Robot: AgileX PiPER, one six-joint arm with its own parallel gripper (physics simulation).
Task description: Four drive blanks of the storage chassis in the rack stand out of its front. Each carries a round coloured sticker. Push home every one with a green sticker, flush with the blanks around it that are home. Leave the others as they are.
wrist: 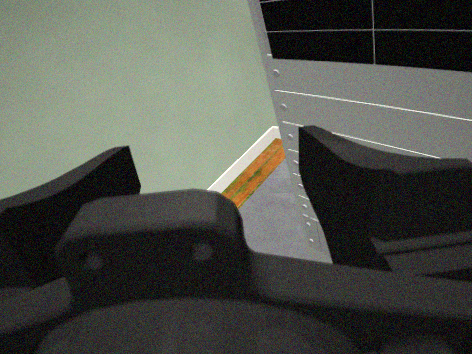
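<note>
My gripper (215,157) is open. Its two dark fingers stand wide apart, one at the left and one at the right of the wrist view, with no object between them. The rack's grey front (350,82) shows at the right, with a column of screw heads down its left edge and thin light seams between its panels. The right finger overlaps the lower part of this front in the view; whether it touches cannot be told. Black panels (320,47) divided by thin light lines show at the top right. No coloured sticker and no blank standing out can be made out in this view.
A pale green wall (125,75) fills the left side, beside the rack's edge. A white skirting strip (245,156) and an orange-brown strip (260,167) run along the wall's foot. Grey floor (270,215) shows below, between the gripper body and the rack.
</note>
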